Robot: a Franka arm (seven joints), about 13 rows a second.
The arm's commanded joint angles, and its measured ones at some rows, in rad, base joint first. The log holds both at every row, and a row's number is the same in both.
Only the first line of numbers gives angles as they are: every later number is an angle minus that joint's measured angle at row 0.
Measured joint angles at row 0:
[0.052 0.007 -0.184 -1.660 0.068 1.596 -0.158]
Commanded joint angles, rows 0 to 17:
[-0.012 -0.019 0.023 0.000 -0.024 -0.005 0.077]
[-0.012 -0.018 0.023 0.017 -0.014 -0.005 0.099]
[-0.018 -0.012 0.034 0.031 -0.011 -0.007 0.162]
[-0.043 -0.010 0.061 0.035 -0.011 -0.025 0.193]
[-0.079 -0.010 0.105 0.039 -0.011 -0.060 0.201]
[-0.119 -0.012 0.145 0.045 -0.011 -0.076 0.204]
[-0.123 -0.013 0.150 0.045 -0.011 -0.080 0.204]
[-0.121 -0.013 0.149 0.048 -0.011 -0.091 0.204]
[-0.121 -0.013 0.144 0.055 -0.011 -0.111 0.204]
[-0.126 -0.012 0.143 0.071 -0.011 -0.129 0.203]
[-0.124 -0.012 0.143 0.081 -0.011 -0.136 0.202]
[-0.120 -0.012 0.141 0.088 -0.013 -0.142 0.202]
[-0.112 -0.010 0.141 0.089 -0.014 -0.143 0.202]
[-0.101 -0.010 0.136 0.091 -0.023 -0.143 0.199]
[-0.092 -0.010 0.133 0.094 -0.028 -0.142 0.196]
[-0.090 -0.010 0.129 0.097 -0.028 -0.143 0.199]
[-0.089 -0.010 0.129 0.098 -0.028 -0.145 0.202]
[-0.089 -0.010 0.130 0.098 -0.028 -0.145 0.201]
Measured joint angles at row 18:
[-0.096 -0.012 0.128 0.080 -0.005 -0.127 0.188]
